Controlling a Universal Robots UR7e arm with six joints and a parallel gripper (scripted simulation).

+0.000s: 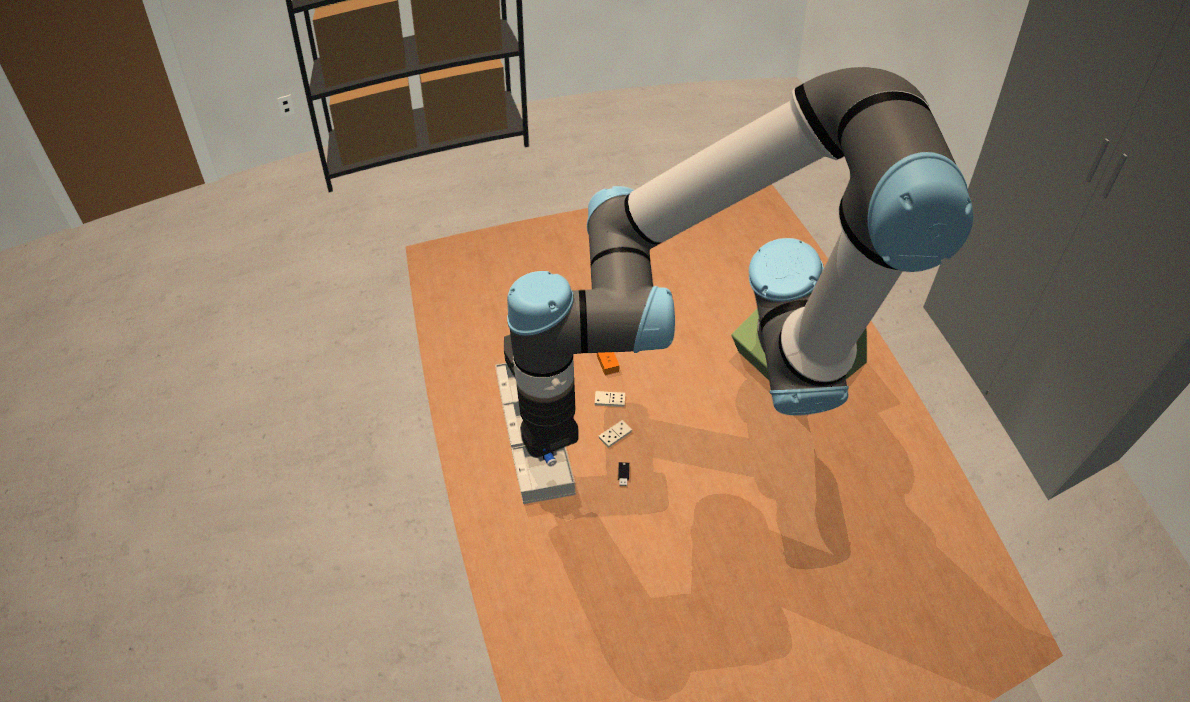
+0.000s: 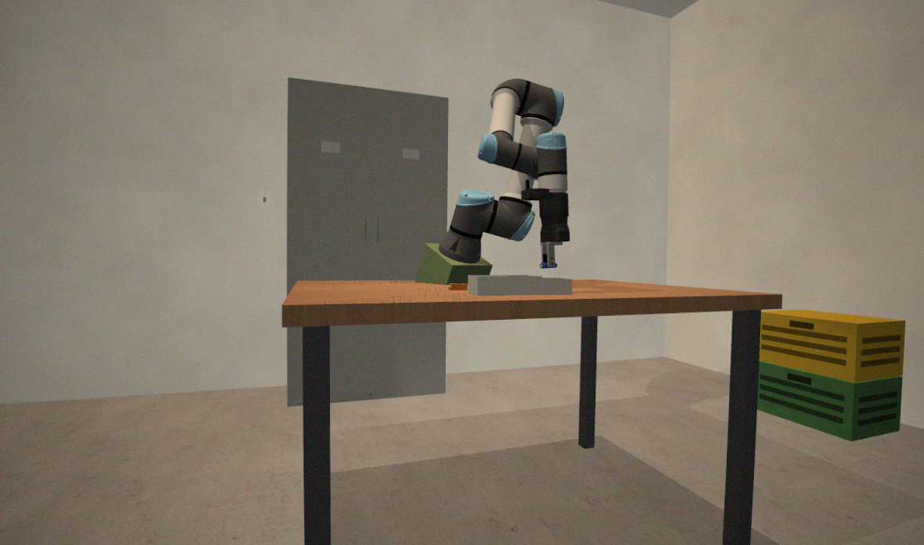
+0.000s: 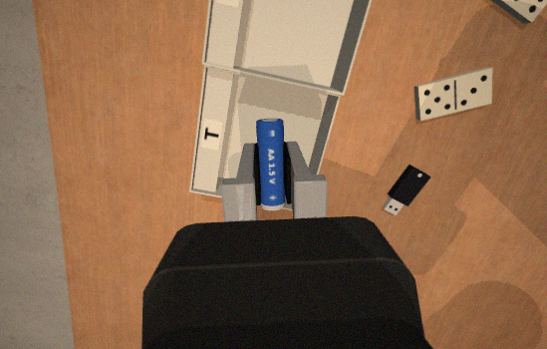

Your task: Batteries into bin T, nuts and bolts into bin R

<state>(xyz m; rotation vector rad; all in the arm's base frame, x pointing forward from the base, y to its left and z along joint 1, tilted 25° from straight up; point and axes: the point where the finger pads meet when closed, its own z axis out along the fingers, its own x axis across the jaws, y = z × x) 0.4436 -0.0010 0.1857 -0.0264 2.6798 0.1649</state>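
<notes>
The orange 9 V battery lies 190 mm behind my hand, 180 mm to the right of it and 80 mm below it. From my hand the other things lie so: blue cylindrical battery (10 mm below); then black USB stick (110 mm behind, 80 mm below, 50 mm to the left); then grey bin row (80 mm to the right, 60 mm below, 10 mm behind).
</notes>
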